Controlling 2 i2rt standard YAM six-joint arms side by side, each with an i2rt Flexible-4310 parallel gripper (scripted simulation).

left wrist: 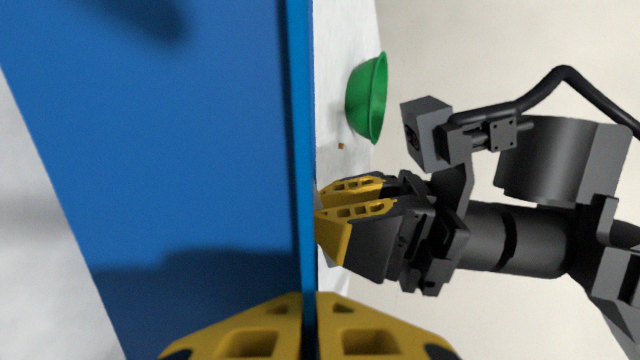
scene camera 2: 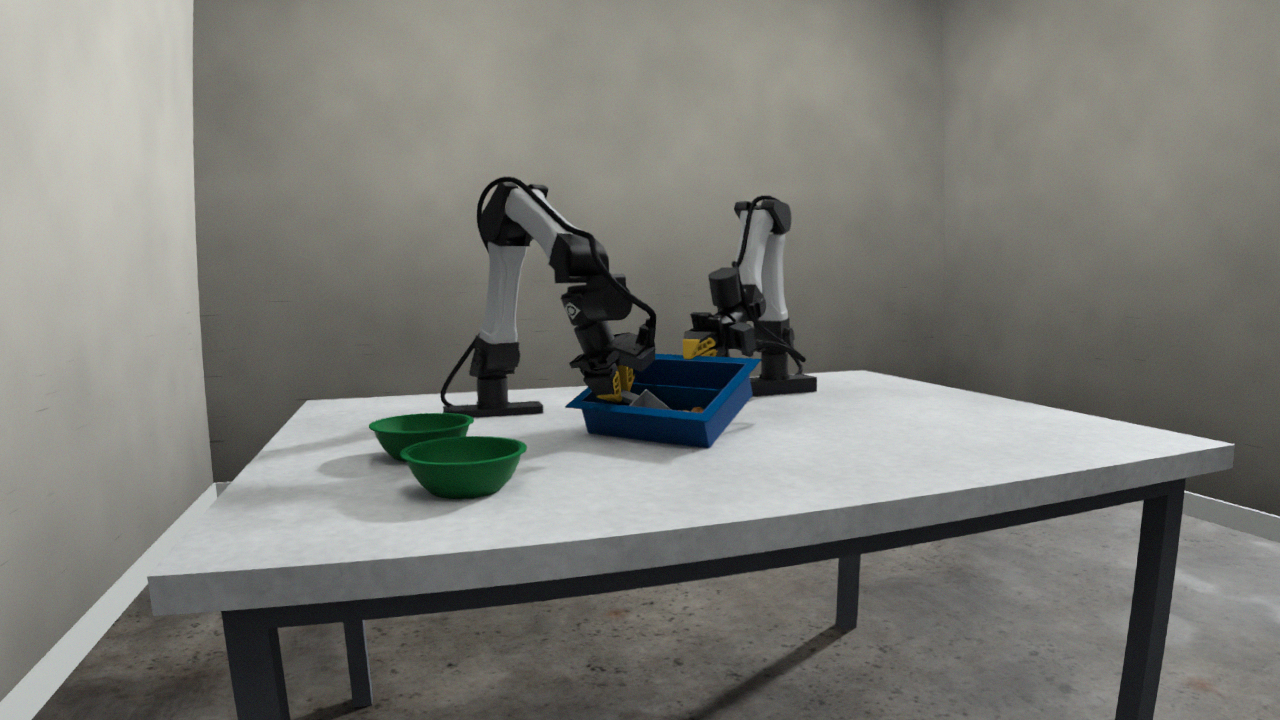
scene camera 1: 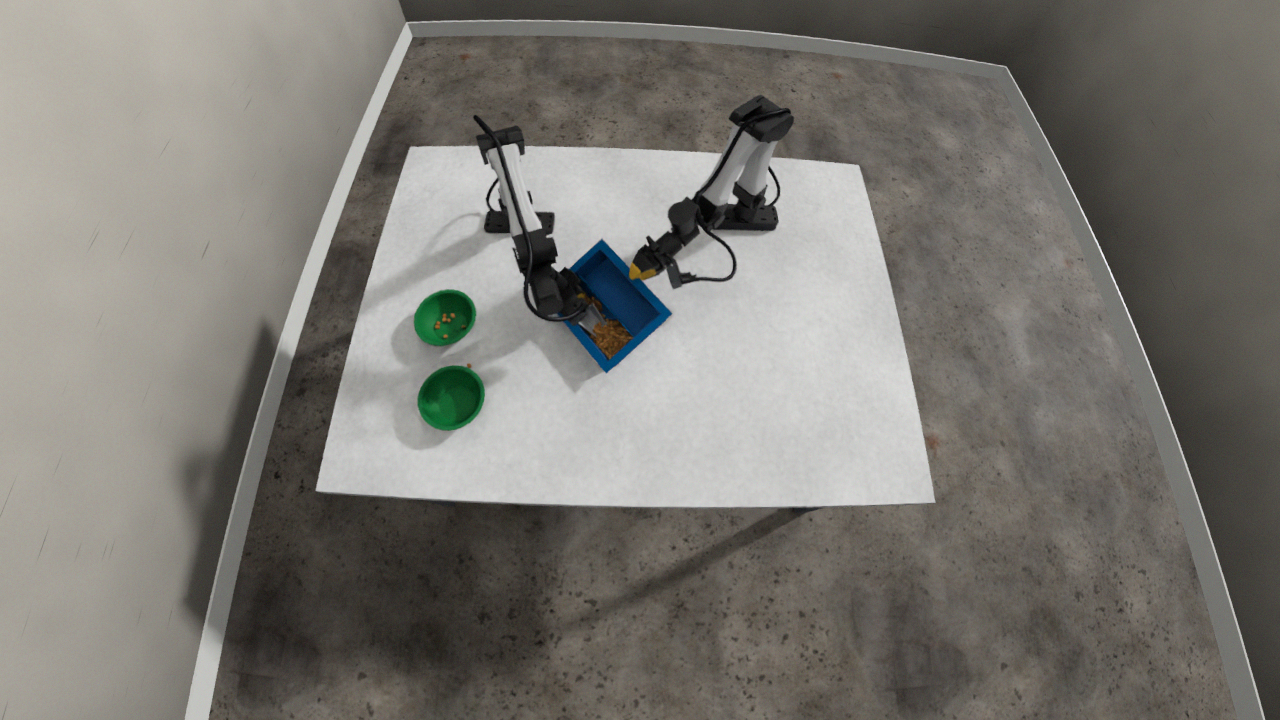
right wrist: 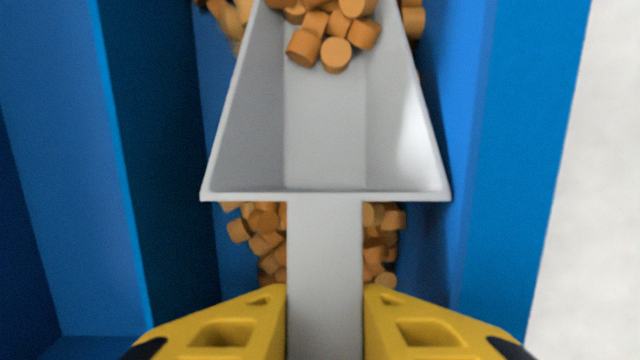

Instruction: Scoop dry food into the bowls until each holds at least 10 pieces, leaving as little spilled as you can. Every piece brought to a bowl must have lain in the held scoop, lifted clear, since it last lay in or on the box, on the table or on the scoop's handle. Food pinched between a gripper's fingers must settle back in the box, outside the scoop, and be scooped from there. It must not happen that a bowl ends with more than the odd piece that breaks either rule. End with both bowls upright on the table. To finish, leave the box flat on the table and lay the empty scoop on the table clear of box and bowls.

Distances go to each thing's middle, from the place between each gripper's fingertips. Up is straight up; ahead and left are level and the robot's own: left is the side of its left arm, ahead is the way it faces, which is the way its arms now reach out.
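The blue box [scene camera 2: 681, 384] gives me a place to measure from, and my right gripper [scene camera 2: 621, 399] is 10 mm short of it and 80 mm to the right of it. As for the grey scoop [right wrist: 323, 143], it is 20 mm below my right hand, 30 mm ahead of it and 30 mm to the left of it.
My left hand [scene camera 2: 686, 360] is 5 cm above the blue box, 7 cm to the left of it and 5 cm short of it. Counted from that same left hand, the grey scoop is 7 cm below, 12 cm to the right and 6 cm ahead.
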